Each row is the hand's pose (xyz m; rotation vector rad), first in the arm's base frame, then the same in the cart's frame.
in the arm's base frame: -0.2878 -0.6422 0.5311 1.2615 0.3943 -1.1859
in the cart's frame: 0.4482 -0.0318 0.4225 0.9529 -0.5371 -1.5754
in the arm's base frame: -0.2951 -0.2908 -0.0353 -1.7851 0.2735 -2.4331
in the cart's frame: 0.6404 -0.1402 -0.2065 1.1439 -0.0769 2.0779
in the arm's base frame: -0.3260 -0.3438 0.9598 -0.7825 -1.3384 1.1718
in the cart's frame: 0.6232 0.4220 0.6167 -1.6524 -0.7250 0.9668
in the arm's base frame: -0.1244 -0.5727 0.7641 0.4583 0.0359 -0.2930
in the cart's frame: 0.6282 0.0601 0.6346 -0.1312 -0.3757 -0.8888
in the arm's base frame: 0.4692 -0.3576 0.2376 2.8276 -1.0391 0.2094
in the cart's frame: 1.2034 -0.4274 0.3070 1.8427 -1.5595 0.5818
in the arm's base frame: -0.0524 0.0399 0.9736 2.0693 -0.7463 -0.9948
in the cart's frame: 1.0773 0.5222 0.5394 1.3914 -1.6671 -0.7762
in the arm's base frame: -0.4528 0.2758 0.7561 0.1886 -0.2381 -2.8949
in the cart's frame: 0.9056 0.7535 0.1148 -0.2238 1.0993 2.4897
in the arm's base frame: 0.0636 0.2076 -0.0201 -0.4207 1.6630 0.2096
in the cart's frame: 1.2328 -0.0134 -0.3079 -0.2950 1.5831 -0.8243
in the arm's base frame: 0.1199 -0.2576 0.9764 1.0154 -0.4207 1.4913
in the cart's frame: 1.0245 0.2489 0.7411 0.2160 -0.3463 0.9913
